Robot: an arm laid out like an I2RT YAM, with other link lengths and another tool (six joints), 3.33 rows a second.
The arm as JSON. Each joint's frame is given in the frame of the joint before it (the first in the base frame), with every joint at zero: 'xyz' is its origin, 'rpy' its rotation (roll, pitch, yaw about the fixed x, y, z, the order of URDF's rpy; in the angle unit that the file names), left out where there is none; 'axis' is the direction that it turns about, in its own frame. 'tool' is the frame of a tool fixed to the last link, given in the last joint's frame.
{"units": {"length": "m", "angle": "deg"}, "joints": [
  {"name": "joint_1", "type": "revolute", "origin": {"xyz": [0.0, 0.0, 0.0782]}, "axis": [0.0, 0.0, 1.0]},
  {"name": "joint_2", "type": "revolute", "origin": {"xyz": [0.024, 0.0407, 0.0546], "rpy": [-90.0, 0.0, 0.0]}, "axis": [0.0, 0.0, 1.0]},
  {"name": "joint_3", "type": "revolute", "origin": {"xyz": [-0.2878, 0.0, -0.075], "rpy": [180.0, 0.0, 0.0]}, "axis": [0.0, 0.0, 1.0]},
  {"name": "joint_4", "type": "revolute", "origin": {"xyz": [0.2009, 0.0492, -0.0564]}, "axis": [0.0, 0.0, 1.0]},
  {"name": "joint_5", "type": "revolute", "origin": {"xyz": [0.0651, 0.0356, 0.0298], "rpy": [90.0, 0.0, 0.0]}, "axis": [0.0, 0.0, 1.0]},
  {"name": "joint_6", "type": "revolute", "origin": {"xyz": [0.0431, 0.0, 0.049], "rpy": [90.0, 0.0, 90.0]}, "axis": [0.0, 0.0, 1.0]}
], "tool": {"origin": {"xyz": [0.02, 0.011, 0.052], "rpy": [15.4, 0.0, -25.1]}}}
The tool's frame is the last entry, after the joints.
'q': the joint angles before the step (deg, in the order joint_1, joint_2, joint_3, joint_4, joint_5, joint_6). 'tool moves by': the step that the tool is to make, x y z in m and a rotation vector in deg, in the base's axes. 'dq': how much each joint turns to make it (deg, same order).
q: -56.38 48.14 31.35 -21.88 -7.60 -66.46
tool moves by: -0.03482 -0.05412 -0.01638 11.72 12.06 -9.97
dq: -18.27 18.20 8.48 -7.42 -1.05 -10.22
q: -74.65 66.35 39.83 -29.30 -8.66 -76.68
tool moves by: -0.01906 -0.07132 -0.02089 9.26 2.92 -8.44
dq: -7.39 20.64 11.67 -0.62 1.38 0.45
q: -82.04 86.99 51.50 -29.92 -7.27 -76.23
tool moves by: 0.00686 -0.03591 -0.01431 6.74 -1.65 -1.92
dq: -0.05 10.97 9.49 -4.59 -1.70 2.71
